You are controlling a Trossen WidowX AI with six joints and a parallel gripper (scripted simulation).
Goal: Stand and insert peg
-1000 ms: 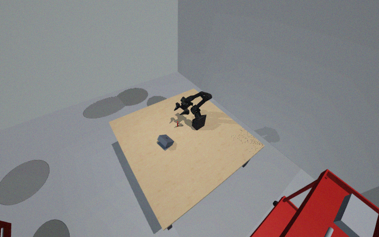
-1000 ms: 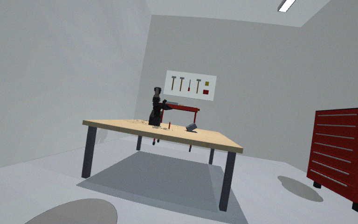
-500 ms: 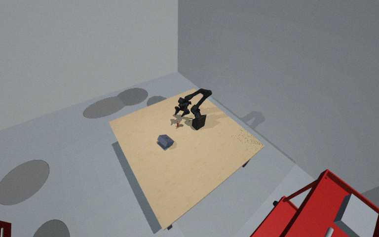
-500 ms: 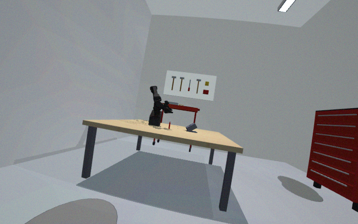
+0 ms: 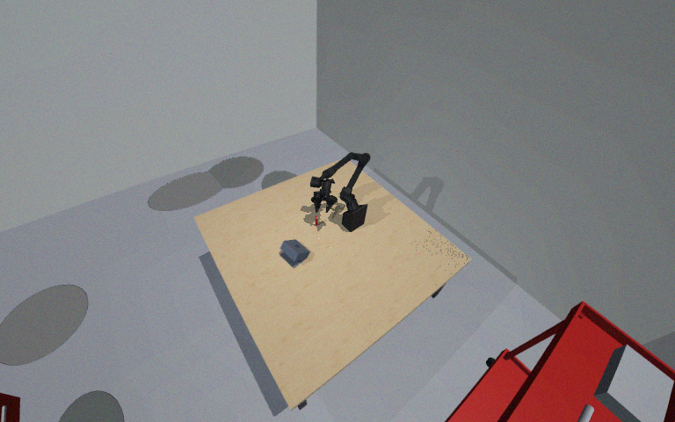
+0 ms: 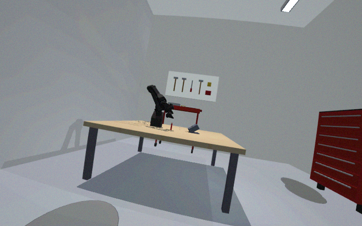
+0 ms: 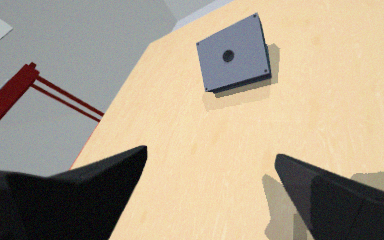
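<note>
The red peg lies 100 mm below my gripper tip, 50 mm to the right of it and 10 mm ahead of it. From my gripper tip the other things lie so: grey sloped panel 240 mm ahead, 110 mm below, 90 mm to the left.
</note>
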